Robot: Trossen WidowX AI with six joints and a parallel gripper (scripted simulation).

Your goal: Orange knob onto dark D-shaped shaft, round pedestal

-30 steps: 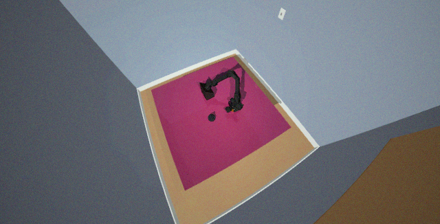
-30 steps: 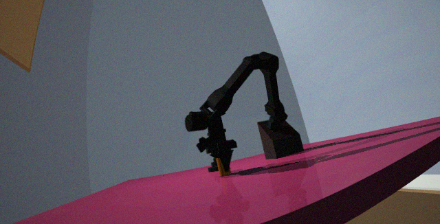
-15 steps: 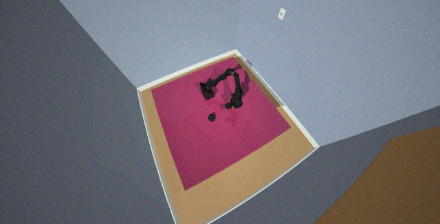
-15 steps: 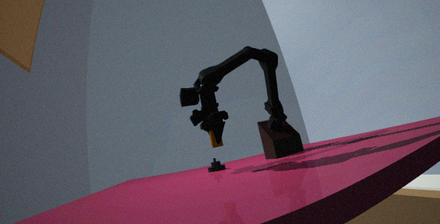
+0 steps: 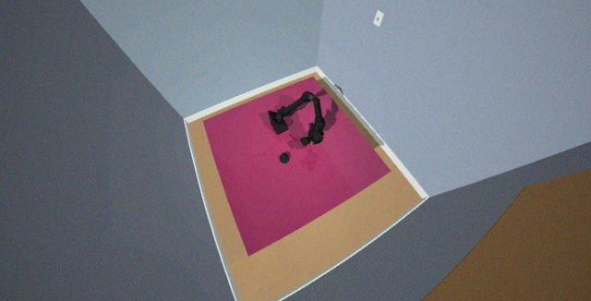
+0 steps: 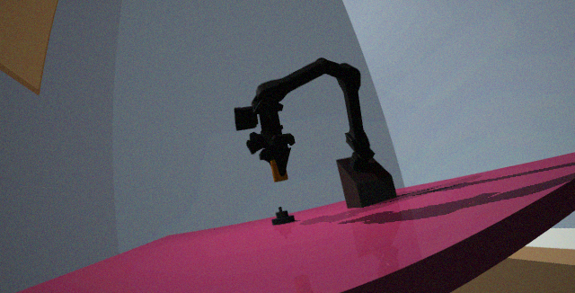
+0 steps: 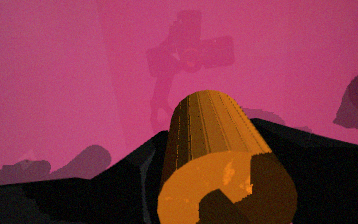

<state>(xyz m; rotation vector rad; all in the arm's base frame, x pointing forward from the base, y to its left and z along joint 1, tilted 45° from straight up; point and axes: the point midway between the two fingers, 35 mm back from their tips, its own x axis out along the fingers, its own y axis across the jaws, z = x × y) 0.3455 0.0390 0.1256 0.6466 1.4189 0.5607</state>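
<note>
My gripper tip is 50 mm past the dark shaft, 240 mm to the left of it and 110 mm above it. From my gripper tip the other things lie so: orange knob: 20 mm above.
</note>
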